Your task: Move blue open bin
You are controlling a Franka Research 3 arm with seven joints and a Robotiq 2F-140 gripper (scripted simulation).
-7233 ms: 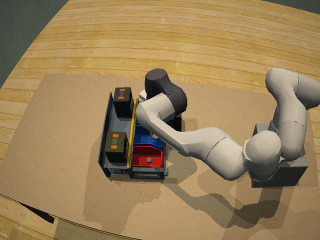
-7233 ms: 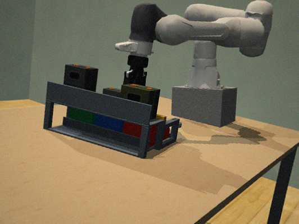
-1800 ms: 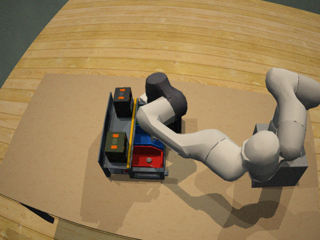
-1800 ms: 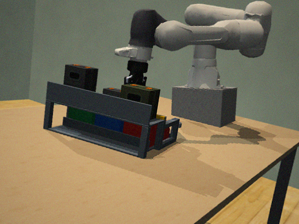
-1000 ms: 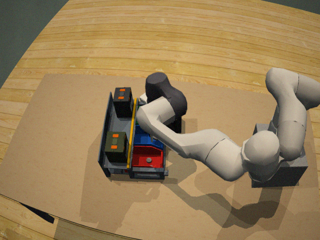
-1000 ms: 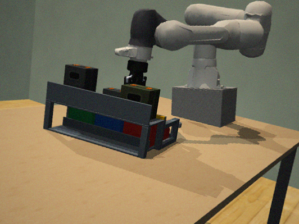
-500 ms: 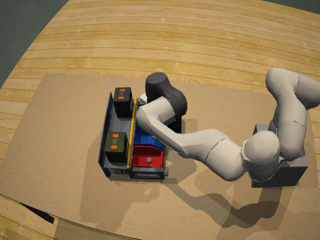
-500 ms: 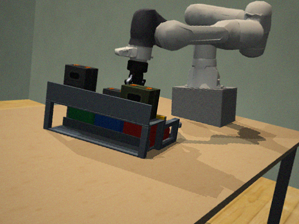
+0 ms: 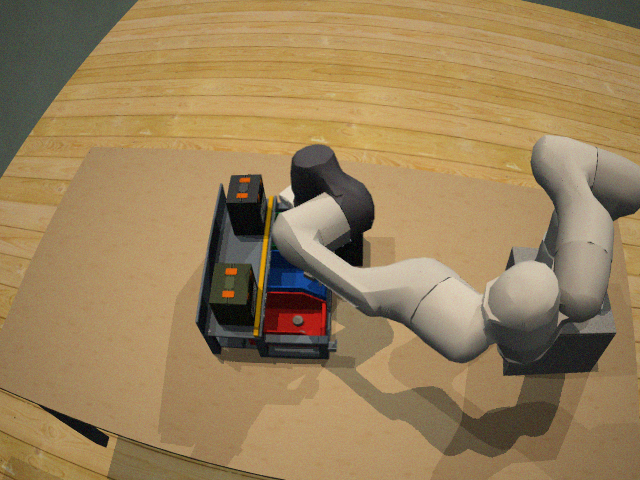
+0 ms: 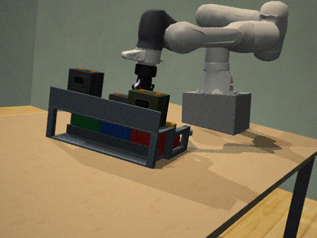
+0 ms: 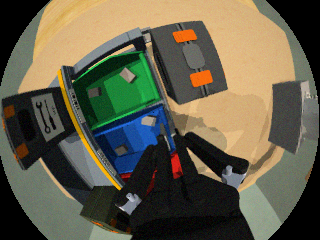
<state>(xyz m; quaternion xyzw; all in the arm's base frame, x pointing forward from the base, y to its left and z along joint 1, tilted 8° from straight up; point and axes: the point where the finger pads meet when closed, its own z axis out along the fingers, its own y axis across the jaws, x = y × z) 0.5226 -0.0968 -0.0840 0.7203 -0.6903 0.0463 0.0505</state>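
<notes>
Right now the blue open bin is 8 cm ahead of my hand and 2 cm below it. From my hand the other things lie so: yellow bar 13 cm ahead, 1 cm to the left, 5 cm above; then red bin 7 cm ahead, 12 cm to the left, 2 cm below; then green bin 8 cm ahead, 11 cm to the right, 2 cm below.
</notes>
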